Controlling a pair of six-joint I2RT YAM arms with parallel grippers.
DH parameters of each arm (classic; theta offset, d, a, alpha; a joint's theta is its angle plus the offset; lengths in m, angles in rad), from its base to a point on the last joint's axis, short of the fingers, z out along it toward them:
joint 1: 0 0.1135 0.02 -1.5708
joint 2: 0 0 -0.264 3.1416
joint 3: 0.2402 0 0.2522 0
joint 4: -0.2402 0 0.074 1.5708
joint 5: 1.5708 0 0 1.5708
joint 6: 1.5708 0.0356 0 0
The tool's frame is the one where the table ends.
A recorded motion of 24 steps. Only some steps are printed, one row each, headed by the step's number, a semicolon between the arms.
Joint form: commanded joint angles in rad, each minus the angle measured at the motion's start. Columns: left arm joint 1, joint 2, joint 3, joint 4, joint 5, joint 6; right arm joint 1, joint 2, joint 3, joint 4, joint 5, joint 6.
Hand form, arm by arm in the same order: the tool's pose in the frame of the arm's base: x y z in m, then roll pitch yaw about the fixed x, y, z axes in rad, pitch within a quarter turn. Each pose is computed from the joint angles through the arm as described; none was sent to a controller.
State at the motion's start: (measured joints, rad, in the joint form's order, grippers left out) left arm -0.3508 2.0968 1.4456 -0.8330 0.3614 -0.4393; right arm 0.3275 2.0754 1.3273 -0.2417 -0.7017 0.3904
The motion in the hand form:
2: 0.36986 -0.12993 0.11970 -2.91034 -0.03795 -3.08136; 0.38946 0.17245 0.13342 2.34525 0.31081 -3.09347
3: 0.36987 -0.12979 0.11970 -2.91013 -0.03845 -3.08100; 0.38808 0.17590 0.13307 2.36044 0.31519 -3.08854
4: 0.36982 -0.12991 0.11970 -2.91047 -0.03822 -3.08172; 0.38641 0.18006 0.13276 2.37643 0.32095 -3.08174
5: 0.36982 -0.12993 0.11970 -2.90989 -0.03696 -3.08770; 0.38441 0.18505 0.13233 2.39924 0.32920 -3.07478
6: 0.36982 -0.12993 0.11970 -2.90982 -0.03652 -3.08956; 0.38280 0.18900 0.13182 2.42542 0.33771 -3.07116
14: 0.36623 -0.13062 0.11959 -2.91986 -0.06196 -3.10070; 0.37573 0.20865 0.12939 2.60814 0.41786 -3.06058
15: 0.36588 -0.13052 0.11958 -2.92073 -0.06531 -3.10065; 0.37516 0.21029 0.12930 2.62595 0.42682 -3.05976
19: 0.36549 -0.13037 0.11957 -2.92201 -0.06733 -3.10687; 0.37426 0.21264 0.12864 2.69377 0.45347 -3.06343
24: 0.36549 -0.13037 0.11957 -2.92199 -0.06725 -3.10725; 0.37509 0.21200 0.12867 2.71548 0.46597 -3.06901
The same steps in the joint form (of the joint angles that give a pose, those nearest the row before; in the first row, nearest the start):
2: 0.0336 0.0294 -0.0092 0.0034 -0.1328 0.0515; 0.0382 0.0122 0.0080 -0.0072 0.0427 -0.0050
3: 0.0339 0.0294 -0.0091 0.0031 -0.1324 0.0515; 0.0481 0.0122 0.0080 -0.0076 0.0607 -0.0049
4: 0.0336 0.0294 -0.0092 0.0031 -0.1328 0.0519; 0.0599 0.0122 0.0080 -0.0073 0.0797 -0.0053
5: 0.0336 0.0294 -0.0091 0.0031 -0.1324 0.0580; 0.0744 0.0122 0.0080 -0.0065 0.1072 -0.0053
6: 0.0336 0.0294 -0.0091 0.0031 -0.1324 0.0599; 0.0866 0.0122 0.0080 -0.0065 0.1385 -0.0050
14: 0.0290 0.0294 -0.0092 -0.0259 -0.1324 0.0671; 0.1518 0.0130 0.0080 0.0073 0.3620 -0.0050
15: 0.0290 0.0294 -0.0091 -0.0294 -0.1320 0.0671; 0.1576 0.0130 0.0080 0.0091 0.3841 -0.0050
19: 0.0290 0.0294 -0.0091 -0.0332 -0.1324 0.0736; 0.1698 0.0130 0.0080 0.0092 0.4646 -0.0046
24: 0.0290 0.0294 -0.0091 -0.0332 -0.1324 0.0740; 0.1697 0.0130 0.0080 0.0126 0.4921 -0.0046

